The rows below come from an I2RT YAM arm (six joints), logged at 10 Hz.
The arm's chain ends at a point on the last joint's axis. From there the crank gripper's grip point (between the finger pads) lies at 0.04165 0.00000 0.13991 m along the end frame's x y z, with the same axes.
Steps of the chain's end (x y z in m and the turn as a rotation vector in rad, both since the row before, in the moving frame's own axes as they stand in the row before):
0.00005 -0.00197 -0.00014 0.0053 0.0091 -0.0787
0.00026 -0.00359 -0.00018 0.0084 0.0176 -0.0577
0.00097 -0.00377 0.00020 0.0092 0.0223 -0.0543
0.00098 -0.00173 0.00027 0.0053 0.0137 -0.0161
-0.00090 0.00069 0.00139 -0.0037 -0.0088 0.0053
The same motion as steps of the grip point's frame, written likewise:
0.00116 -0.00603 -0.00054 0.0053 0.0091 -0.0787
0.00261 -0.00723 -0.00095 0.0084 0.0176 -0.0577
0.00398 -0.00740 -0.00078 0.0092 0.0223 -0.0543
0.00288 -0.00316 -0.00032 0.0053 0.0137 -0.0161
-0.00213 0.00143 0.00175 -0.0037 -0.0088 0.0053

